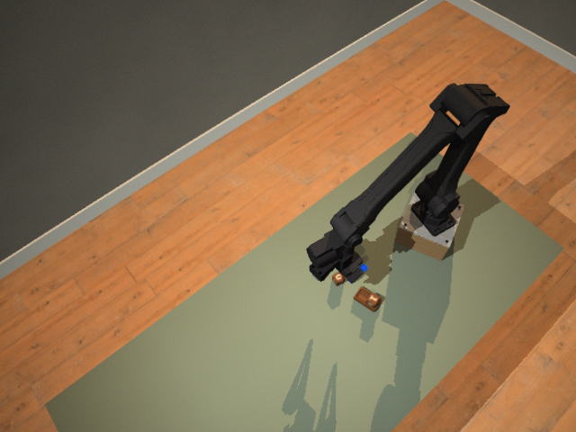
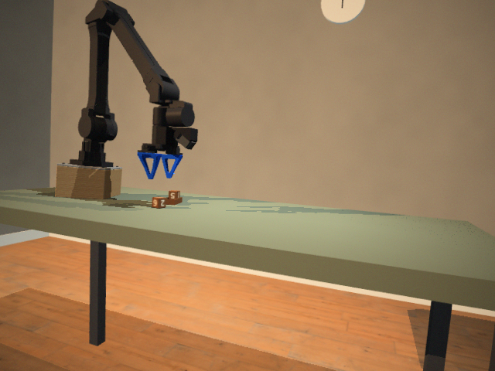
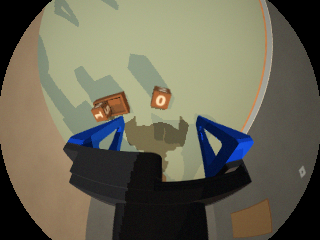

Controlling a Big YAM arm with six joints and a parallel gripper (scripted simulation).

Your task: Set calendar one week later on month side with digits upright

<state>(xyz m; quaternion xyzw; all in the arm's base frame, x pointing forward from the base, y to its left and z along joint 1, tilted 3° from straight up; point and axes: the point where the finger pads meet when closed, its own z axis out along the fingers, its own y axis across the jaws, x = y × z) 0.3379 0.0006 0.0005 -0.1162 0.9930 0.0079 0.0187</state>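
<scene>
My gripper is now 8 cm above the brown digit cube. Also, from my hand: brown tray (4 cm behind, 10 cm to the left, 8 cm below).
</scene>
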